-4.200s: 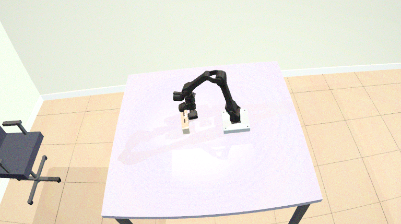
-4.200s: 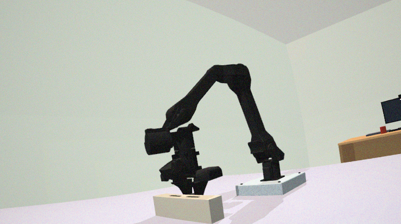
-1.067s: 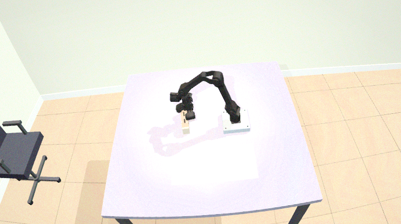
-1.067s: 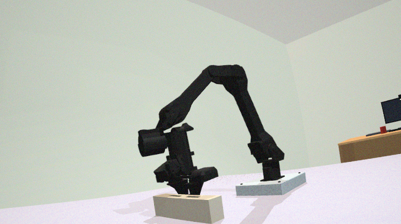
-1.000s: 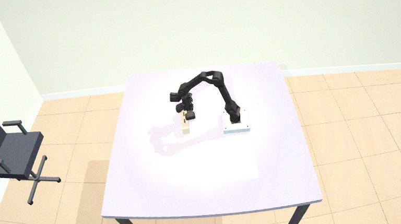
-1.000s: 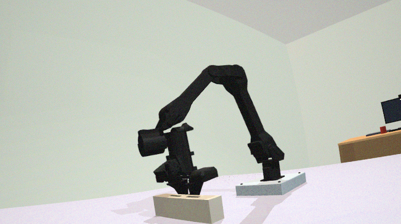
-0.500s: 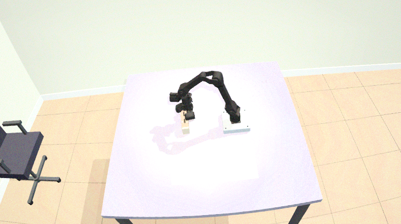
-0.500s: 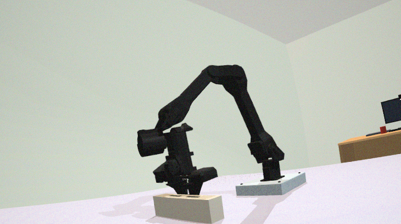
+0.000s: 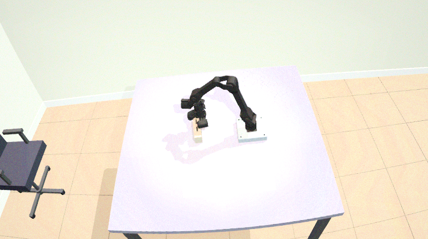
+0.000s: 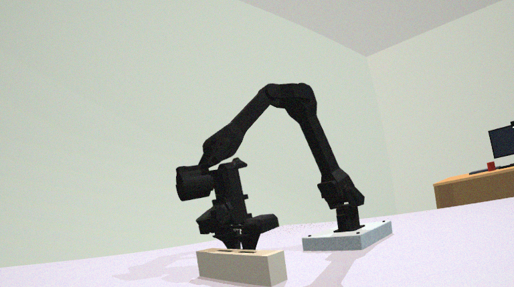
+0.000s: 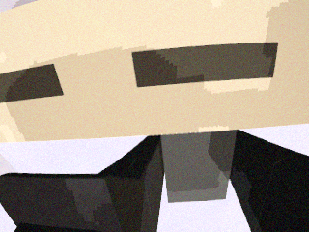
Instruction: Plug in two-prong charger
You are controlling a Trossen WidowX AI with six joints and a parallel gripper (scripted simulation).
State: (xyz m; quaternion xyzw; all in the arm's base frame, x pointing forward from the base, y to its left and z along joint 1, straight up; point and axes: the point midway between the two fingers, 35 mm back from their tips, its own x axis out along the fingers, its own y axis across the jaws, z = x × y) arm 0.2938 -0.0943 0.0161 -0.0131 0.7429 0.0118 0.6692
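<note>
Right now the dark grey two-prong charger is 2 cm ahead of my gripper tip and 1 cm above it.
</note>
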